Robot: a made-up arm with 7 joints. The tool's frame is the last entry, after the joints.
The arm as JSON. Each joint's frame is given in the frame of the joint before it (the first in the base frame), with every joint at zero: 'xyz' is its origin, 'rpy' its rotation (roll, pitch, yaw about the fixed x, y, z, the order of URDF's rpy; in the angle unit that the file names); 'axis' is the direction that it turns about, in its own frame. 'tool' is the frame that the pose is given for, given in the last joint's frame.
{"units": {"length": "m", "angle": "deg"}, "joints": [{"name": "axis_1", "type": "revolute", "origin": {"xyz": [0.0, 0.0, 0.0], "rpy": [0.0, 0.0, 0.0]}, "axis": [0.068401, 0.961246, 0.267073]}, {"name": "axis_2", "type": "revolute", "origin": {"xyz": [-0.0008, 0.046, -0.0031], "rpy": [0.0, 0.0, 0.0]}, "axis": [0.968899, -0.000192, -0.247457]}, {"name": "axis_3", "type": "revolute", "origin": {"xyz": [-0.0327, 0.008, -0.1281], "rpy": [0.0, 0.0, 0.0]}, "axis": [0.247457, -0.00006, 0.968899]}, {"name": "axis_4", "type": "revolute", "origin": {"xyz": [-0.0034, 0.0, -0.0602], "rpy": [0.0, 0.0, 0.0]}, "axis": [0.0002, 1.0, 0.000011]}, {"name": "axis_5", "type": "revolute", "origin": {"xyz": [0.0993, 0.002, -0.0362], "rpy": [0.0, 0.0, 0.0]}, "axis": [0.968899, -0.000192, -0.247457]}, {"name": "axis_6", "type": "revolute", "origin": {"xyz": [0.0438, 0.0, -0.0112], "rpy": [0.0, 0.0, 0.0]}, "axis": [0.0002, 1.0, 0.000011]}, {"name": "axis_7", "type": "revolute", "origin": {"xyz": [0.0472, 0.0, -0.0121], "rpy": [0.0, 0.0, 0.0]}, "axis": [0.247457, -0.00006, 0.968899]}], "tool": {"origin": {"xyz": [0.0, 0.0, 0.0], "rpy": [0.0, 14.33, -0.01]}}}
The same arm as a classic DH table. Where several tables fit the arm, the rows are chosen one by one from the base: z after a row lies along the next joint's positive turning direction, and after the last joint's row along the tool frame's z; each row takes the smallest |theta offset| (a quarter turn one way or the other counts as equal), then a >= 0, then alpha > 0; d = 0 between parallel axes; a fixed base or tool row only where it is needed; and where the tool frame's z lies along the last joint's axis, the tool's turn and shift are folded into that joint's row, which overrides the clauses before.
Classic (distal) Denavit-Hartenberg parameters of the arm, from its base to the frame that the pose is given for. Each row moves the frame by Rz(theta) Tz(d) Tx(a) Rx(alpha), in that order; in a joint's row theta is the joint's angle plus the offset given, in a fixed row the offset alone. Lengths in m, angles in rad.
base (fixed): d 0, theta0 -0.071, a 0, alpha -1.3004
axis_1: d 0.0433, theta0 -1.3111, a -0.0158, alpha -1.5708
axis_2: d 0, theta0 1.2915, a -0.008, alpha 1.5708
axis_3: d -0.1914, theta0 1.5708, a 0.0116, alpha -1.5708
axis_4: d 0.002, theta0 1.5708, a 0.0105, alpha 1.5708
axis_5: d 0.1504, theta0 0, a 0, alpha -1.5708
axis_6: d 0, theta0 -1.5708, a 0.0487, alpha 1.5708
axis_7: d 0, theta0 0, a 0, alpha 0

